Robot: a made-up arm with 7 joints.
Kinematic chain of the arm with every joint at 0, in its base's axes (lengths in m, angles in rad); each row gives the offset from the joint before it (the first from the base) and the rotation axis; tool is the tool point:
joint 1: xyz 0 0 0.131 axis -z
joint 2: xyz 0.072 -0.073 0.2 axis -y
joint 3: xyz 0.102 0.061 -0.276 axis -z
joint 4: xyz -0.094 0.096 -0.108 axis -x
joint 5: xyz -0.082 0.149 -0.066 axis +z
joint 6: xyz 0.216 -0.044 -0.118 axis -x
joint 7: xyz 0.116 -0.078 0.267 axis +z
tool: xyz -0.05 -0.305 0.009
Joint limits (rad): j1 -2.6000..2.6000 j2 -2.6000..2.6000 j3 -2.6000..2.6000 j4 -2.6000..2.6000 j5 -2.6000..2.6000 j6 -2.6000..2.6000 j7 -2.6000..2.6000
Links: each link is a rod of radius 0.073 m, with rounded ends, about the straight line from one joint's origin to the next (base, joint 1, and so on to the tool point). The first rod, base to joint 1, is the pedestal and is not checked.
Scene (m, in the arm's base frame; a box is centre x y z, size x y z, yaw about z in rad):
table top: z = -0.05
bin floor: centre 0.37 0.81 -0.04 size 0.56 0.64 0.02 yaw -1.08
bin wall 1: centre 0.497 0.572 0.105 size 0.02 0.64 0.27 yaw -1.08
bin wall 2: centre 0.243 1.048 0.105 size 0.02 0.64 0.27 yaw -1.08
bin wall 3: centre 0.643 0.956 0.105 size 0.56 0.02 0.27 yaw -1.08
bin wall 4: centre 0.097 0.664 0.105 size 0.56 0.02 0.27 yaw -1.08
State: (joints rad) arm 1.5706 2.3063 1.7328 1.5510 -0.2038 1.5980 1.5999
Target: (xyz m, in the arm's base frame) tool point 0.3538 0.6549 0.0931
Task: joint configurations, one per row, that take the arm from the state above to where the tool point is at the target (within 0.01 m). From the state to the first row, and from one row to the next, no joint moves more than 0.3 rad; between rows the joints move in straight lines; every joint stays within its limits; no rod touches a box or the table.
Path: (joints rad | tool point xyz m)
1: 1.2773 2.3477 1.8567 1.6975 -0.0939 1.6339 1.7161 | -0.2570 -0.7368 0.7481
2: 0.9839 2.3891 1.9806 1.8440 0.0161 1.6698 1.8324 | 0.1024 -0.8157 0.6953
3: 0.6906 2.4305 2.1045 1.9905 0.1260 1.7057 1.9486 | 0.4754 -0.6959 0.6417
4: 0.3973 2.4719 2.2283 2.1370 0.2359 1.7416 2.0648 | 0.7468 -0.3910 0.5916
5: 0.1039 2.5133 2.3522 2.2835 0.3458 1.7774 2.1810 | 0.8244 0.0180 0.5468
6: -0.1894 2.5547 2.4761 2.4300 0.4558 1.8133 2.2973 | 0.6777 0.4073 0.5063
7: -0.4827 2.5961 2.6000 2.5765 0.5657 1.8492 2.4135 | 0.3538 0.6549 0.4676
8: -0.4673 2.3667 2.6000 2.5843 0.5900 1.8776 2.3637 | 0.3797 0.6669 0.3425
9: -0.4518 2.1374 2.6000 2.5922 0.6143 1.9059 2.3139 | 0.3798 0.6665 0.2155
10: -0.4364 1.9080 2.6000 2.6000 0.6386 1.9343 2.2641 | 0.3538 0.6549 0.0931

